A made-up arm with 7 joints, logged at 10 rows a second.
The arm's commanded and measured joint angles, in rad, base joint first. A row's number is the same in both.
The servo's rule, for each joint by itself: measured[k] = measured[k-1] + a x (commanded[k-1-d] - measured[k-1]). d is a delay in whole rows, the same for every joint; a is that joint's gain. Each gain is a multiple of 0.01, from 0.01 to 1. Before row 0 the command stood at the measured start. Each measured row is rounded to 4 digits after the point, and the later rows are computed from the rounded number. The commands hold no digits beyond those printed.
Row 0, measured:
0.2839, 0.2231, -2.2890, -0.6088, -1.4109, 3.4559, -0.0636
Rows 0 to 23, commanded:
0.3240, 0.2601, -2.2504, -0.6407, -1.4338, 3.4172, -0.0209
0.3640, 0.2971, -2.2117, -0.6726, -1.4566, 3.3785, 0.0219
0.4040, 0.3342, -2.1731, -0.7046, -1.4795, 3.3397, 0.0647
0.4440, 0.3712, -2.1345, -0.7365, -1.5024, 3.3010, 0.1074
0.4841, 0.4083, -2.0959, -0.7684, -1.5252, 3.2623, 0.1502
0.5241, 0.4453, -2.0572, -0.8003, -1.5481, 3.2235, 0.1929
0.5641, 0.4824, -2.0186, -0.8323, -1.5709, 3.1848, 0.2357
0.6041, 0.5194, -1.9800, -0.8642, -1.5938, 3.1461, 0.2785
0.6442, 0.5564, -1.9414, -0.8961, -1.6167, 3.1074, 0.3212
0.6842, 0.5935, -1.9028, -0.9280, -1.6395, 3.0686, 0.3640
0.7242, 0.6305, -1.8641, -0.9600, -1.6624, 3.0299, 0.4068
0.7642, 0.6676, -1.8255, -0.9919, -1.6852, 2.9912, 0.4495
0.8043, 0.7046, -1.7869, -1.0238, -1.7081, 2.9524, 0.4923
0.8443, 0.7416, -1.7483, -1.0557, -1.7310, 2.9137, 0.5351
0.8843, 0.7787, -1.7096, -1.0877, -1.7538, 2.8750, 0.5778
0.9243, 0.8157, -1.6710, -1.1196, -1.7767, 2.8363, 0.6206
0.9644, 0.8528, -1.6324, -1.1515, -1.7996, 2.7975, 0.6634
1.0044, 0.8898, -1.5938, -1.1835, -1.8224, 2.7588, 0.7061
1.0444, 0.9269, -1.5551, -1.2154, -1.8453, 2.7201, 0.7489
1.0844, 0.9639, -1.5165, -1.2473, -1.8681, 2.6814, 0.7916
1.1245, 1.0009, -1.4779, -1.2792, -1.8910, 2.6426, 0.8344
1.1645, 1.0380, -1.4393, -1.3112, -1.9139, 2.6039, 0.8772
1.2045, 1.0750, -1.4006, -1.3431, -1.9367, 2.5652, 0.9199
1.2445, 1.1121, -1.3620, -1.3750, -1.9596, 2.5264, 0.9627
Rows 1 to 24, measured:
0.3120, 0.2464, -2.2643, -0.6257, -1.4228, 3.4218, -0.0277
0.3484, 0.2783, -2.2306, -0.6506, -1.4404, 3.3837, 0.0140
0.3873, 0.3135, -2.1938, -0.6792, -1.4607, 3.3450, 0.0566
0.4270, 0.3499, -2.1558, -0.7096, -1.4824, 3.3063, 0.0993
0.4670, 0.3867, -2.1175, -0.7408, -1.5047, 3.2676, 0.1421
0.5070, 0.4236, -2.0789, -0.7723, -1.5273, 3.2288, 0.1848
0.5470, 0.4606, -2.0403, -0.8041, -1.5500, 3.1901, 0.2276
0.5870, 0.4976, -2.0017, -0.8360, -1.5728, 3.1514, 0.2704
0.6270, 0.5346, -1.9631, -0.8679, -1.5956, 3.1127, 0.3131
0.6670, 0.5717, -1.9245, -0.8998, -1.6184, 3.0739, 0.3559
0.7070, 0.6087, -1.8858, -0.9317, -1.6413, 3.0352, 0.3987
0.7470, 0.6458, -1.8472, -0.9636, -1.6641, 2.9965, 0.4414
0.7871, 0.6828, -1.8086, -0.9955, -1.6870, 2.9577, 0.4842
0.8271, 0.7198, -1.7700, -1.0274, -1.7099, 2.9190, 0.5270
0.8671, 0.7569, -1.7313, -1.0594, -1.7327, 2.8803, 0.5697
0.9071, 0.7939, -1.6927, -1.0913, -1.7556, 2.8416, 0.6125
0.9472, 0.8310, -1.6541, -1.1232, -1.7785, 2.8028, 0.6553
0.9872, 0.8680, -1.6155, -1.1552, -1.8013, 2.7641, 0.6980
1.0272, 0.9051, -1.5768, -1.1871, -1.8242, 2.7254, 0.7408
1.0672, 0.9421, -1.5382, -1.2190, -1.8470, 2.6867, 0.7835
1.1073, 0.9791, -1.4996, -1.2509, -1.8699, 2.6479, 0.8263
1.1473, 1.0162, -1.4610, -1.2829, -1.8928, 2.6092, 0.8691
1.1873, 1.0532, -1.4223, -1.3148, -1.9156, 2.5705, 0.9118
1.2273, 1.0903, -1.3837, -1.3467, -1.9385, 2.5317, 0.9546
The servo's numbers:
d 0
a 0.70 0.63 0.64 0.53 0.52 0.88 0.84

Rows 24 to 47, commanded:
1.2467, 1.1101, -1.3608, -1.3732, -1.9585, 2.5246, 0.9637
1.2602, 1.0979, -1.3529, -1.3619, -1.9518, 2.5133, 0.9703
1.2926, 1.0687, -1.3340, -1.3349, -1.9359, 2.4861, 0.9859
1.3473, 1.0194, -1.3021, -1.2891, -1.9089, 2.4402, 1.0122
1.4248, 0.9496, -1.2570, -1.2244, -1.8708, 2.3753, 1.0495
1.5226, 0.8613, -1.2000, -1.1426, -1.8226, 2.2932, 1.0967
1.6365, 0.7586, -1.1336, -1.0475, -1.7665, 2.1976, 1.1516
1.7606, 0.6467, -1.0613, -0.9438, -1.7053, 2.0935, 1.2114
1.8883, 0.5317, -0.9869, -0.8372, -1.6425, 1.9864, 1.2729
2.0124, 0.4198, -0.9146, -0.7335, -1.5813, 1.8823, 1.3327
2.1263, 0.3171, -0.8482, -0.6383, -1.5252, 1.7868, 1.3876
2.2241, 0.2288, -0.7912, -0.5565, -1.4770, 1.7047, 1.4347
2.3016, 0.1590, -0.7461, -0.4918, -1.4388, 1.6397, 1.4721
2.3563, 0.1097, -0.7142, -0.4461, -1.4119, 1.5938, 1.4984
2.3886, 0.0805, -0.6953, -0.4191, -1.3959, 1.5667, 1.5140
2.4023, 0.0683, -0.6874, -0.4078, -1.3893, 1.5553, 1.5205
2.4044, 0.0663, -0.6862, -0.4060, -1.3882, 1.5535, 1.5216
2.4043, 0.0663, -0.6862, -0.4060, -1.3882, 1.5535, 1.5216
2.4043, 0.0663, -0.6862, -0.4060, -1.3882, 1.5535, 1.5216
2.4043, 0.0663, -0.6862, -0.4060, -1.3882, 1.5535, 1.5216
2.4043, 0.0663, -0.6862, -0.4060, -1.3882, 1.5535, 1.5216
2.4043, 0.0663, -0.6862, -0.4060, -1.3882, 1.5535, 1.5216
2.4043, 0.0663, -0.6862, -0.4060, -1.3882, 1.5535, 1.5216
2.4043, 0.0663, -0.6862, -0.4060, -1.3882, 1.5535, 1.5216
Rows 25 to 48, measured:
1.2409, 1.1028, -1.3690, -1.3607, -1.9489, 2.5255, 0.9622
1.2544, 1.0997, -1.3587, -1.3613, -1.9504, 2.5148, 0.9690
1.2811, 1.0802, -1.3429, -1.3473, -1.9429, 2.4895, 0.9832
1.3274, 1.0419, -1.3168, -1.3165, -1.9252, 2.4461, 1.0076
1.3956, 0.9838, -1.2785, -1.2677, -1.8969, 2.3838, 1.0428
1.4845, 0.9066, -1.2283, -1.2014, -1.8583, 2.3041, 1.0881
1.5909, 0.8134, -1.1677, -1.1198, -1.8106, 2.2104, 1.1414
1.7097, 0.7084, -1.0996, -1.0265, -1.7558, 2.1075, 1.2002
1.8347, 0.5971, -1.0275, -0.9262, -1.6969, 2.0009, 1.2613
1.9591, 0.4854, -0.9552, -0.8241, -1.6368, 1.8965, 1.3213
2.0761, 0.3794, -0.8867, -0.7256, -1.5788, 1.8000, 1.3770
2.1797, 0.2845, -0.8256, -0.6360, -1.5259, 1.7161, 1.4255
2.2650, 0.2054, -0.7747, -0.5596, -1.4806, 1.6489, 1.4646
2.3289, 0.1451, -0.7360, -0.4994, -1.4449, 1.6004, 1.4930
2.3707, 0.1044, -0.7100, -0.4568, -1.4194, 1.5707, 1.5106
2.3928, 0.0817, -0.6955, -0.4308, -1.4037, 1.5571, 1.5189
2.4009, 0.0720, -0.6895, -0.4177, -1.3956, 1.5539, 1.5212
2.4033, 0.0684, -0.6874, -0.4115, -1.3918, 1.5535, 1.5215
2.4040, 0.0671, -0.6866, -0.4086, -1.3899, 1.5535, 1.5216
2.4042, 0.0666, -0.6863, -0.4072, -1.3890, 1.5535, 1.5216
2.4043, 0.0664, -0.6862, -0.4066, -1.3886, 1.5535, 1.5216
2.4043, 0.0663, -0.6862, -0.4063, -1.3884, 1.5535, 1.5216
2.4043, 0.0663, -0.6862, -0.4061, -1.3883, 1.5535, 1.5216
2.4043, 0.0663, -0.6862, -0.4060, -1.3882, 1.5535, 1.5216

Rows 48 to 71, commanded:
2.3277, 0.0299, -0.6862, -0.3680, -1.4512, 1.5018, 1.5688
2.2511, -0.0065, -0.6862, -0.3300, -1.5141, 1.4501, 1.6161
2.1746, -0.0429, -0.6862, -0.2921, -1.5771, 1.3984, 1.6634
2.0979, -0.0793, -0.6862, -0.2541, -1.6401, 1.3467, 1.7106
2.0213, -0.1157, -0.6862, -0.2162, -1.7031, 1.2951, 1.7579
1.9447, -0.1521, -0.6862, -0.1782, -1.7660, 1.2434, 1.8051
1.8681, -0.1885, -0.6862, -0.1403, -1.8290, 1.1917, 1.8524
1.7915, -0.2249, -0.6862, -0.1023, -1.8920, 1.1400, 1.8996
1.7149, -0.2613, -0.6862, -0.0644, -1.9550, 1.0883, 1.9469
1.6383, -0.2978, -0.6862, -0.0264, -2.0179, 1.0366, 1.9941
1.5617, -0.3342, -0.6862, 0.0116, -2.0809, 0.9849, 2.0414
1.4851, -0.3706, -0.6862, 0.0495, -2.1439, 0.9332, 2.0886
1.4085, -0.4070, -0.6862, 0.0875, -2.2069, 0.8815, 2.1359
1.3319, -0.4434, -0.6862, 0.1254, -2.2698, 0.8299, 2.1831
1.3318, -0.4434, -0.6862, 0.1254, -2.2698, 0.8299, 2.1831
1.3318, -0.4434, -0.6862, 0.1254, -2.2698, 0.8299, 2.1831
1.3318, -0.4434, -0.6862, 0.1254, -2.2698, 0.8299, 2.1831
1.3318, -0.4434, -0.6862, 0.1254, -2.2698, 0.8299, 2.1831
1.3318, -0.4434, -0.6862, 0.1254, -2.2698, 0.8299, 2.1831
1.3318, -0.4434, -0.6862, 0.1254, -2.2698, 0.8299, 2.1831
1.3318, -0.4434, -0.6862, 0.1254, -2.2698, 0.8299, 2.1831
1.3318, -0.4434, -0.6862, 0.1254, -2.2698, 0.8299, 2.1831
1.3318, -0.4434, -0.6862, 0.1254, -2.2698, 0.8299, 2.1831
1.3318, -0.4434, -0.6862, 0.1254, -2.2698, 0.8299, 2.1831
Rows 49 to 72, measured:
2.3507, 0.0434, -0.6862, -0.3859, -1.4210, 1.5080, 1.5612
2.2810, 0.0120, -0.6862, -0.3563, -1.4694, 1.4570, 1.6073
2.2065, -0.0226, -0.6862, -0.3223, -1.5254, 1.4054, 1.6544
2.1305, -0.0583, -0.6862, -0.2862, -1.5850, 1.3537, 1.7016
2.0541, -0.0945, -0.6862, -0.2491, -1.6464, 1.3021, 1.7489
1.9775, -0.1308, -0.6862, -0.2115, -1.7086, 1.2504, 1.7961
1.9009, -0.1672, -0.6862, -0.1738, -1.7712, 1.1987, 1.8434
1.8243, -0.2036, -0.6862, -0.1359, -1.8340, 1.1470, 1.8906
1.7477, -0.2400, -0.6862, -0.0980, -1.8969, 1.0953, 1.9379
1.6711, -0.2764, -0.6862, -0.0601, -1.9598, 1.0436, 1.9851
1.5945, -0.3128, -0.6862, -0.0221, -2.0228, 0.9919, 2.0324
1.5179, -0.3492, -0.6862, 0.0158, -2.0858, 0.9402, 2.0796
1.4413, -0.3856, -0.6862, 0.0538, -2.1488, 0.8885, 2.1269
1.3647, -0.4220, -0.6862, 0.0917, -2.2117, 0.8369, 2.1741
1.3417, -0.4355, -0.6862, 0.1096, -2.2419, 0.8307, 2.1817
1.3348, -0.4405, -0.6862, 0.1180, -2.2564, 0.8300, 2.1829
1.3327, -0.4423, -0.6862, 0.1219, -2.2634, 0.8299, 2.1831
1.3321, -0.4430, -0.6862, 0.1238, -2.2667, 0.8299, 2.1831
1.3319, -0.4433, -0.6862, 0.1246, -2.2683, 0.8299, 2.1831
1.3318, -0.4434, -0.6862, 0.1250, -2.2691, 0.8299, 2.1831
1.3318, -0.4434, -0.6862, 0.1252, -2.2695, 0.8299, 2.1831
1.3318, -0.4434, -0.6862, 0.1253, -2.2697, 0.8299, 2.1831
1.3318, -0.4434, -0.6862, 0.1254, -2.2698, 0.8299, 2.1831
1.3318, -0.4434, -0.6862, 0.1254, -2.2698, 0.8299, 2.1831

